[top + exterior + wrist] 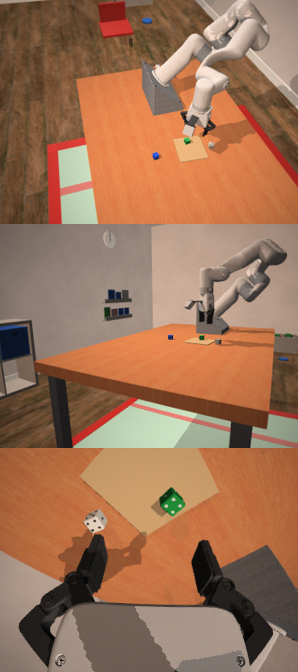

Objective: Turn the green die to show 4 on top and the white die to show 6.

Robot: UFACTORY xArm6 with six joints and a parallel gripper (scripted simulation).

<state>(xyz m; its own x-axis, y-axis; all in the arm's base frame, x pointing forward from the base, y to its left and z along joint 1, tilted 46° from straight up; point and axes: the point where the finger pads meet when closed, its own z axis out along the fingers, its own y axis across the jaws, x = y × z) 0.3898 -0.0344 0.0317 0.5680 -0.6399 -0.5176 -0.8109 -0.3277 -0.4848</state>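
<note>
My hand is 5 cm short of the white die, 8 cm to the right of it and 10 cm above it. The rest, counted from my hand: tan mat 2 cm ahead, 2 cm to the right, 11 cm below; then green die 2 cm behind, 2 cm to the right, 10 cm below; then blue die 20 cm to the right, 10 cm below.
</note>
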